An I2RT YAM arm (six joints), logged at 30 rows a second.
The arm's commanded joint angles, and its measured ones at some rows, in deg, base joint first. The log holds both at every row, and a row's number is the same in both.
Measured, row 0:
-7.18 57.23 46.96 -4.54 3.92 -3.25
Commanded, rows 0 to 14:
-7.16 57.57 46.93 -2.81 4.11 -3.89
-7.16 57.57 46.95 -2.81 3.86 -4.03
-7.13 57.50 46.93 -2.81 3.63 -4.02
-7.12 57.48 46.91 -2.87 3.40 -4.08
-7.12 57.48 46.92 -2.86 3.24 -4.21
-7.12 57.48 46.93 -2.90 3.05 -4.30
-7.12 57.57 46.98 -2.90 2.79 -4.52
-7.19 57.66 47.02 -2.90 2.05 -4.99
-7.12 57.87 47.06 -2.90 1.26 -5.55
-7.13 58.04 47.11 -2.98 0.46 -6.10
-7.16 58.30 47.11 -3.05 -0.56 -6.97
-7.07 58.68 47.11 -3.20 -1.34 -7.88
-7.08 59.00 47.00 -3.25 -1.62 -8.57
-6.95 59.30 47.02 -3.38 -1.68 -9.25
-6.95 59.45 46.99 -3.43 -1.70 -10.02
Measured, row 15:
-7.11 59.07 46.96 -4.56 0.16 -6.87
